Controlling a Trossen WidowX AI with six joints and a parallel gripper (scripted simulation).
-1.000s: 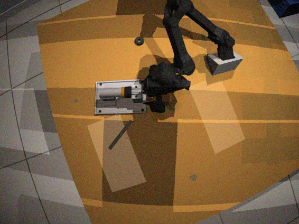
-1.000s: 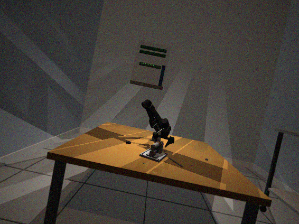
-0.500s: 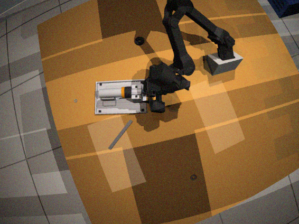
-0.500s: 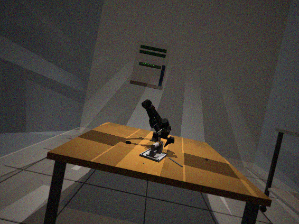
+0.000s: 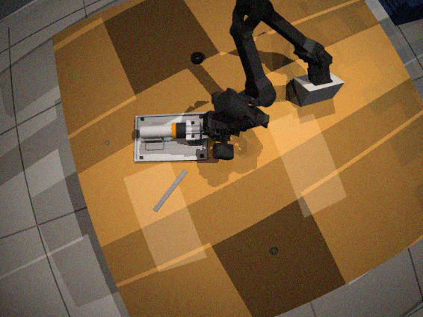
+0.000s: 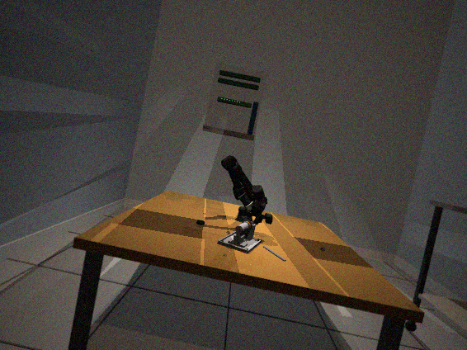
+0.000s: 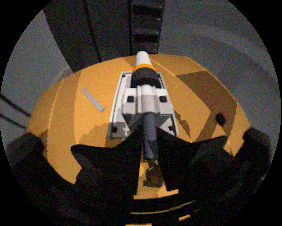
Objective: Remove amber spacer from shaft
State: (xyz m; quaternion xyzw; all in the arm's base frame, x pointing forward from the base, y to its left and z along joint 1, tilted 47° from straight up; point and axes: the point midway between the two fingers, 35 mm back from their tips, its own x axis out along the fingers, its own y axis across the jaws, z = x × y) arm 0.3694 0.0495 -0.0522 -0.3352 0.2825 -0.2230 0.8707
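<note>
Now: gripper tip 50 mm short of the dark spacer, 20 mm below it and 10 mm to the left of it. Round my gripper tip: flat grey bar 140 mm to the left, 140 mm ahead, 50 mm below; then grey shaft 60 mm ahead, 20 mm above, 10 mm to the right; then amber spacer 80 mm ahead, 20 mm to the right, 20 mm above.
</note>
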